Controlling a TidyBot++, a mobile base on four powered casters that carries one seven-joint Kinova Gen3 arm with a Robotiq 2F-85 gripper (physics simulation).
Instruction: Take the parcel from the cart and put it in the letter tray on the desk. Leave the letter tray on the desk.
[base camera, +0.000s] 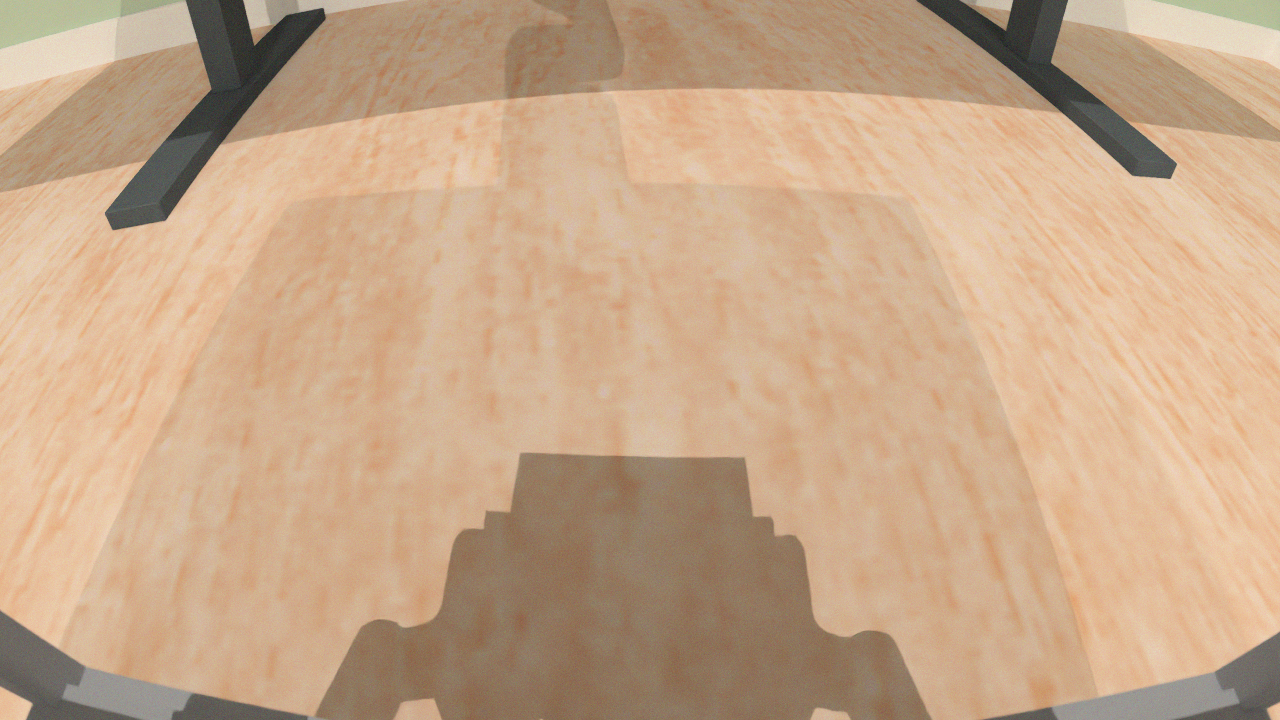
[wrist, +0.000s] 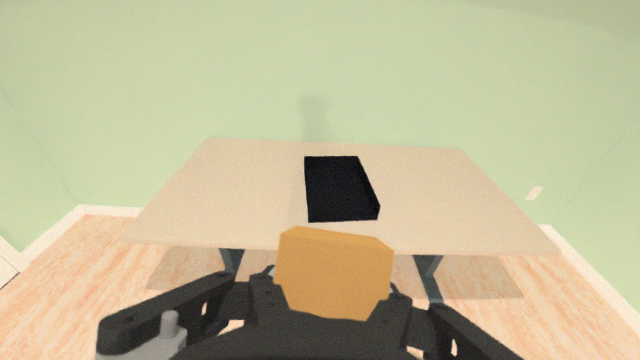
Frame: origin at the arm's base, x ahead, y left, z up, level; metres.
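Seen in the pictures: gripper, fingertip midpoint: (wrist: 329, 280).
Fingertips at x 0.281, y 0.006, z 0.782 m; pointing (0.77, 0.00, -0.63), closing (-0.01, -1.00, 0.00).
Pixels of each thing's top centre, then the offset from my fingertips to it. "pt": a spot on its surface instead. Level surfaces: height alone.
- parcel, middle of its top: (wrist: 335, 237) 0.013 m back, 0.000 m left, 0.059 m up
- black letter tray, middle of its top: (wrist: 337, 177) 0.692 m ahead, 0.003 m left, 0.388 m down
- pale desk, its level: 0.458 m down
- right foot, surface spot: (base camera: 1074, 107) pt 0.651 m ahead, 0.616 m right, 1.157 m down
- wood floor, its level: 1.178 m down
My gripper (wrist: 329, 280) is shut on the parcel (wrist: 335, 272), an orange-brown box, at the bottom middle of the wrist view. The black letter tray (wrist: 340, 190) lies on the pale desk (wrist: 240, 200), a little right of the desk's middle line, beyond the parcel in the wrist view. The parcel is apart from the tray, on the near side of the desk's front edge in this view. The cart does not show in either view.
The desk's dark left foot (base camera: 192, 143) and right foot (base camera: 1074, 107) stand on the wood floor (base camera: 626, 313) ahead of the base, one on each side. A green wall (wrist: 150, 75) rises behind the desk. Shadows of the arm and gripper fall on the floor.
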